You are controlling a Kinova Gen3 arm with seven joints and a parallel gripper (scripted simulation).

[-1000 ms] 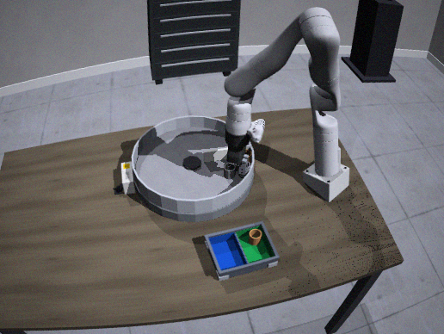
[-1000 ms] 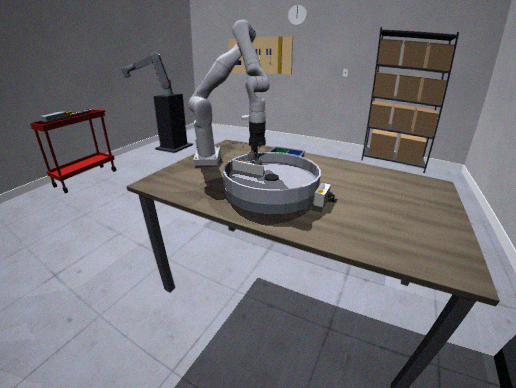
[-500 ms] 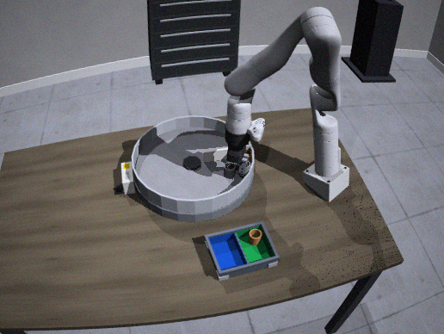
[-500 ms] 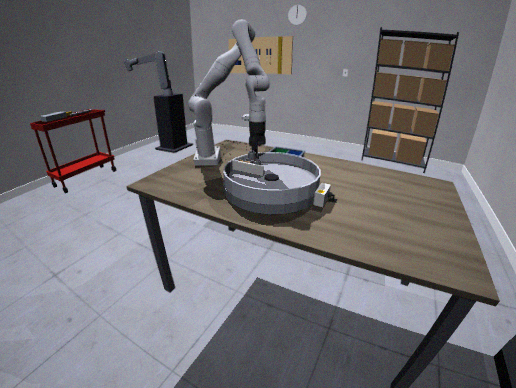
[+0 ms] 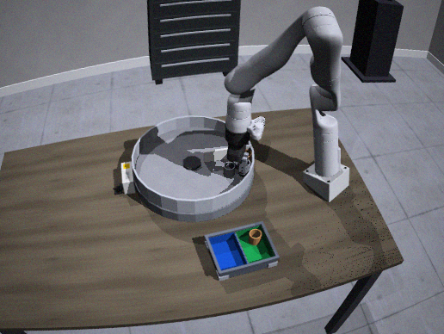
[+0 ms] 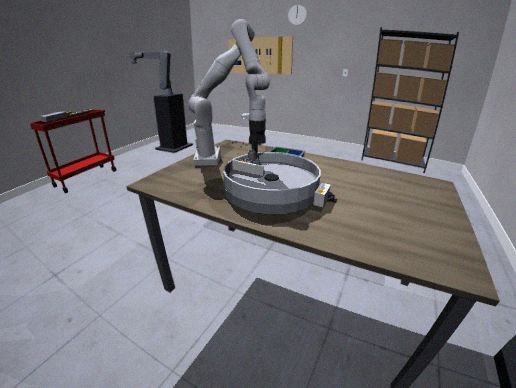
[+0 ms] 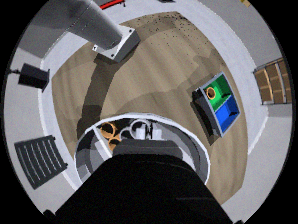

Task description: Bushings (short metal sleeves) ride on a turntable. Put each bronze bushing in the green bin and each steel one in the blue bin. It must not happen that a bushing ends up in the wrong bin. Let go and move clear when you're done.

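Right now my hand is 26 cm to the right of the two-part bin, 10 cm above it and 7 cm short of it. From my hand the other things lie so: grey turntable 15 cm ahead, 11 cm to the right, 7 cm below.
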